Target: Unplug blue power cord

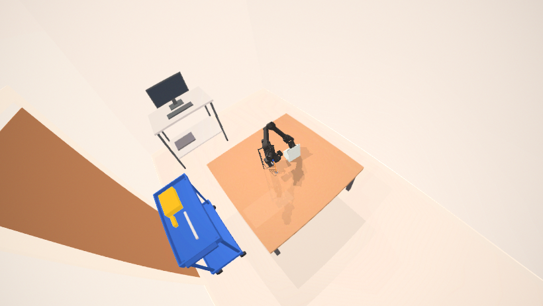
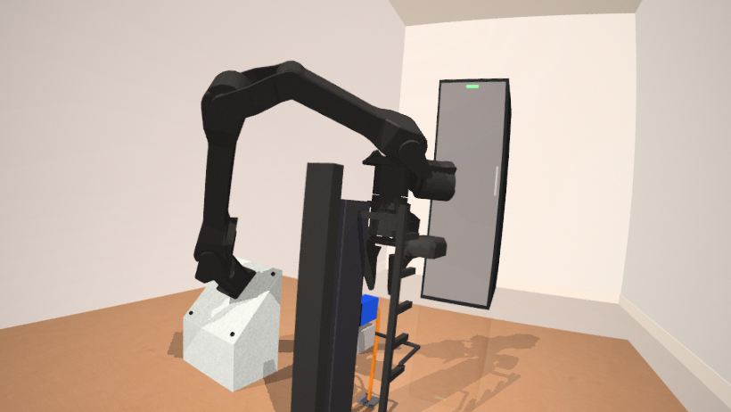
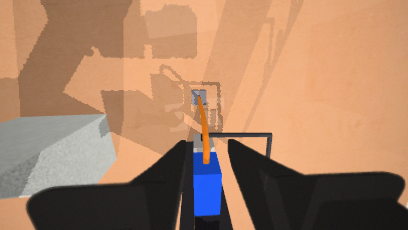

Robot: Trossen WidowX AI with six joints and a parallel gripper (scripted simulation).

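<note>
My gripper tip is now 7 cm to the left of the blue plug, 1 cm short of it and 1 cm above it. The rest, counted from my gripper tip: black post (17 cm to the right, 1 cm below).
</note>
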